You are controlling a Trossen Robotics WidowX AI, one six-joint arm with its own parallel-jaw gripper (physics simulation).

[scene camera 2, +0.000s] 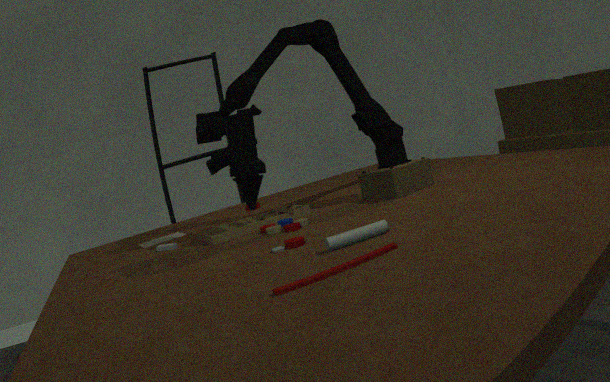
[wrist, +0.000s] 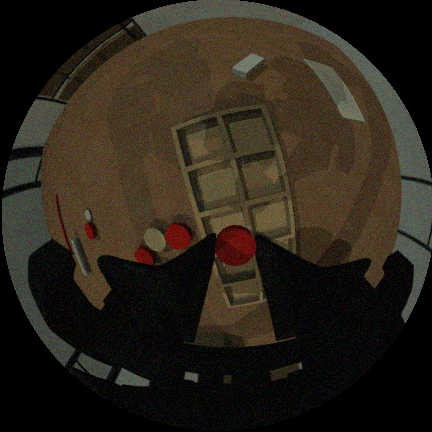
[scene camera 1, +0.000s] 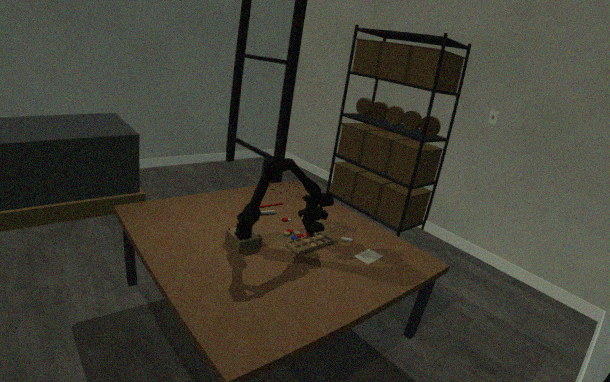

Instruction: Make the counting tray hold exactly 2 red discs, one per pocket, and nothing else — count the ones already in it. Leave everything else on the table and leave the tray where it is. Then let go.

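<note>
My gripper [scene camera 1: 315,230] [scene camera 2: 252,206] [wrist: 235,238] points down and is shut on a red disc [wrist: 235,246], held over the counting tray. The wooden tray [scene camera 1: 310,245] [scene camera 2: 218,240] [wrist: 232,154] has two rows of pockets. In the wrist view, its far pockets hold no discs; the disc and fingers partly hide the near pockets. Beside the tray lie a red disc [scene camera 2: 292,227] [wrist: 178,236], a pale disc [scene camera 2: 273,230] [wrist: 154,240], another red disc [wrist: 144,256] and a blue disc [scene camera 1: 294,237] [scene camera 2: 285,221]; the fingers hide the blue one in the wrist view.
Farther off lie a red piece [scene camera 1: 285,219] [scene camera 2: 294,242] [wrist: 90,230], a small white piece [scene camera 2: 278,249] [wrist: 88,215], a white cylinder [scene camera 2: 357,235] [wrist: 80,256] and a red rod [scene camera 2: 335,270]. A white block [scene camera 2: 167,247] [wrist: 248,65] and a paper sheet [scene camera 1: 369,256] [wrist: 337,90] lie past the tray.
</note>
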